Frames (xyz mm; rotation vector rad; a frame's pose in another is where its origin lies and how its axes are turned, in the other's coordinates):
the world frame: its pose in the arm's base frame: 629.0 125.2 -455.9 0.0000 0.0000 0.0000
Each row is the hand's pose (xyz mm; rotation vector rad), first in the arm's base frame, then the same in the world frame.
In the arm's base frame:
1: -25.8 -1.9 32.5 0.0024 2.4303 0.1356
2: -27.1 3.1 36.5 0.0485 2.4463 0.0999
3: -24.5 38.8 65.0 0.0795 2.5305 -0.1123
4: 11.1 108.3 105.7 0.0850 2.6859 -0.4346
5: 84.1 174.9 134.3 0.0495 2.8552 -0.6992
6: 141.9 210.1 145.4 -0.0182 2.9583 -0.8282
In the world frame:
1: -654.8 -127.1 488.4 0.0024 2.4303 0.1356
2: -656.1 -122.1 492.4 0.0485 2.4463 0.0999
3: -653.5 -86.4 520.9 0.0795 2.5305 -0.1123
4: -617.9 -16.9 561.6 0.0850 2.6859 -0.4346
5: -544.9 49.7 590.2 0.0495 2.8552 -0.6992
6: -487.1 84.9 601.3 -0.0182 2.9583 -0.8282

